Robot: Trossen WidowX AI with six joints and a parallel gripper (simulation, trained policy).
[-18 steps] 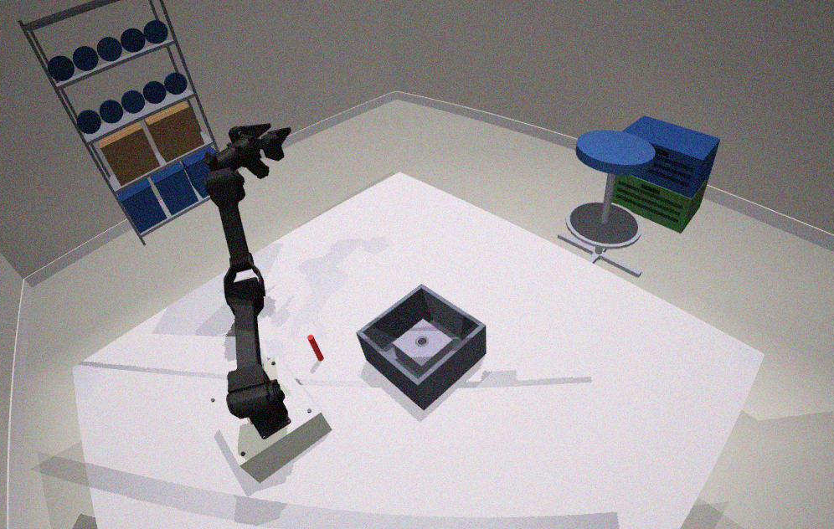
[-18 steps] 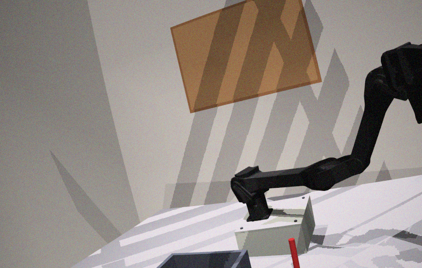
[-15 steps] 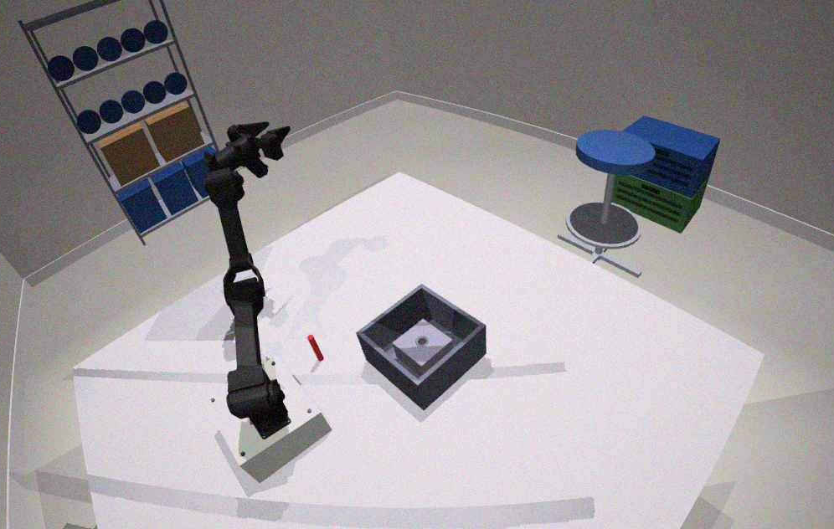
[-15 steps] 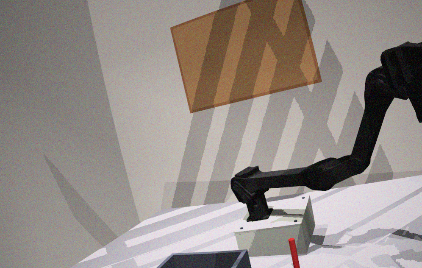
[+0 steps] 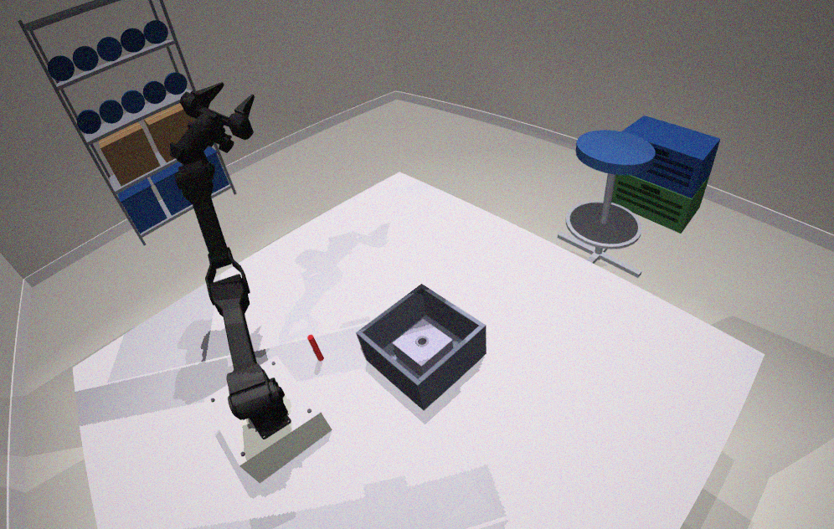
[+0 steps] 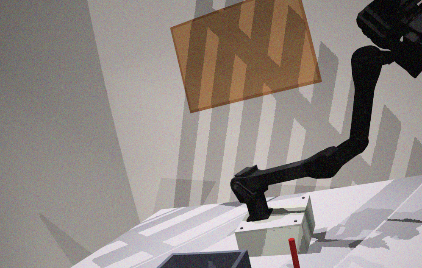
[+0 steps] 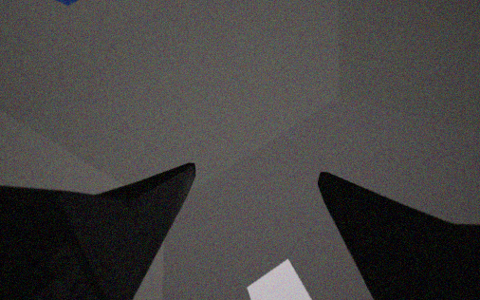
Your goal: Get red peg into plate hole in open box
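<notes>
Now: the red peg 140 mm behind my gripper tip, 340 mm to the right of it and 500 mm below it. Also, from my gripper tip: pale plate: 40 mm ahead, 510 mm to the right, 500 mm below; dark grey box: 40 mm ahead, 510 mm to the right, 520 mm below.
</notes>
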